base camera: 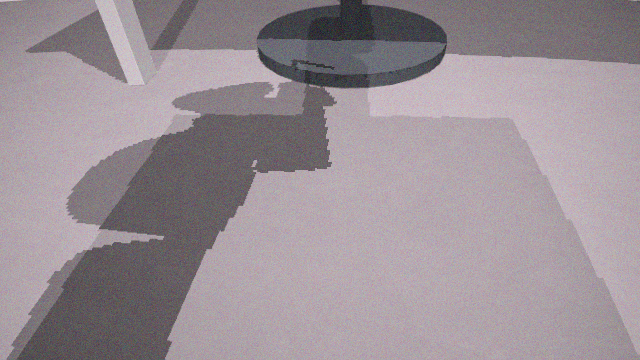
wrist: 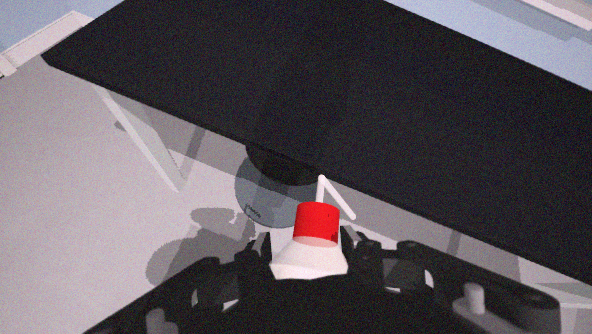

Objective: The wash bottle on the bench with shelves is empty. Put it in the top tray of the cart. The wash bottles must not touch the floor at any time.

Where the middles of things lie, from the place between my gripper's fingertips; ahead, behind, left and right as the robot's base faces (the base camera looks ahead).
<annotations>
The dark round pedestal base [base camera: 337, 51] lies 460 mm ahead of my hand, 40 mm to the left of it and 730 mm below it.
</annotations>
